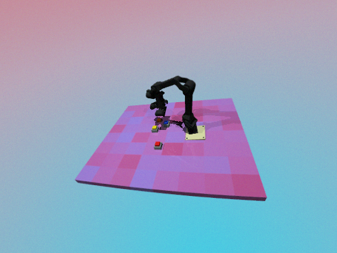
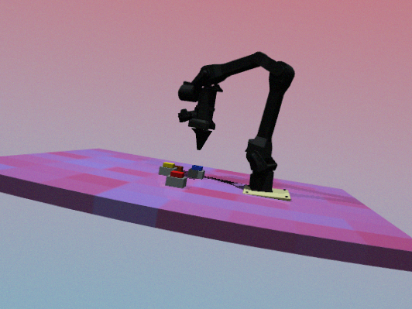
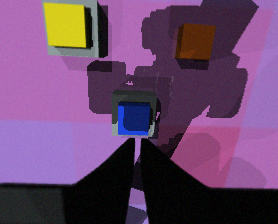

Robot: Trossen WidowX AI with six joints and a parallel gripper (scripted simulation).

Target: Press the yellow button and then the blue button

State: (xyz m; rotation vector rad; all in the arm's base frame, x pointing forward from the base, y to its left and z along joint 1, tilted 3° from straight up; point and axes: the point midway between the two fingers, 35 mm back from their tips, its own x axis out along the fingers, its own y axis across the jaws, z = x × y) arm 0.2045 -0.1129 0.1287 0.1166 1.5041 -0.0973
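Right now the blue button is 6 cm below my gripper tip. From my gripper tip the other things lie so: red button (23 cm to the left, 6 cm below, 4 cm ahead); yellow button (9 cm ahead, 6 cm below, 5 cm to the left).
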